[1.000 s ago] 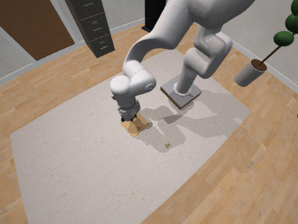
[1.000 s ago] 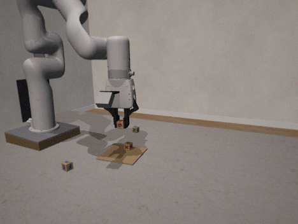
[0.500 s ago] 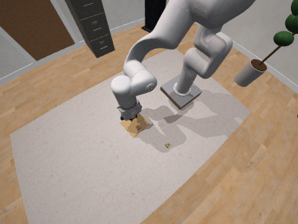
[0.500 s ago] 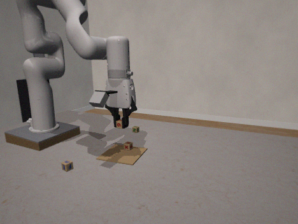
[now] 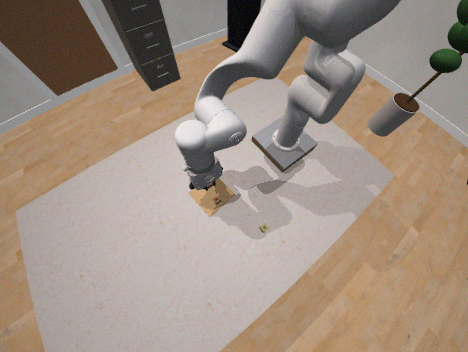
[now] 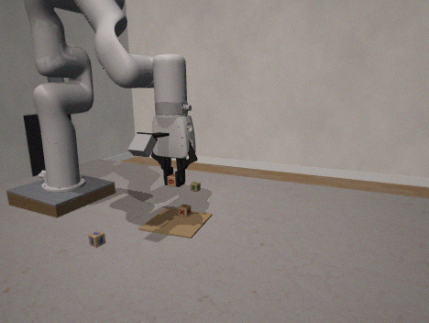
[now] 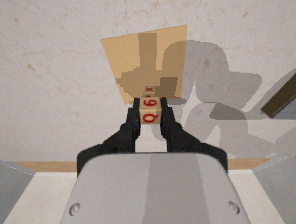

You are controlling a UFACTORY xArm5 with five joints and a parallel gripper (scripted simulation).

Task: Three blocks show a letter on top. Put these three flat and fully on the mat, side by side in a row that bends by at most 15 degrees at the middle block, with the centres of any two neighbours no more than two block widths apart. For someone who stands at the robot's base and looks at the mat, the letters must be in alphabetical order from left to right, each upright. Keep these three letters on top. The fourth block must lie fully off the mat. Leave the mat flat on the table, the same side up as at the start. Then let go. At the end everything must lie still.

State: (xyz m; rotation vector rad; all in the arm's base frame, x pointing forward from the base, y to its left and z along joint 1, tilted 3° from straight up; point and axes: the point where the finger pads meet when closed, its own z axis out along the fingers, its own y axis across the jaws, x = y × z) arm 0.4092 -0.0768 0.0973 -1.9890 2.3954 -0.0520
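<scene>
The tan mat is 120 mm below my hand. Also, from my hand: blue-lettered block: 150 mm to the right, 130 mm behind, 110 mm below.
</scene>
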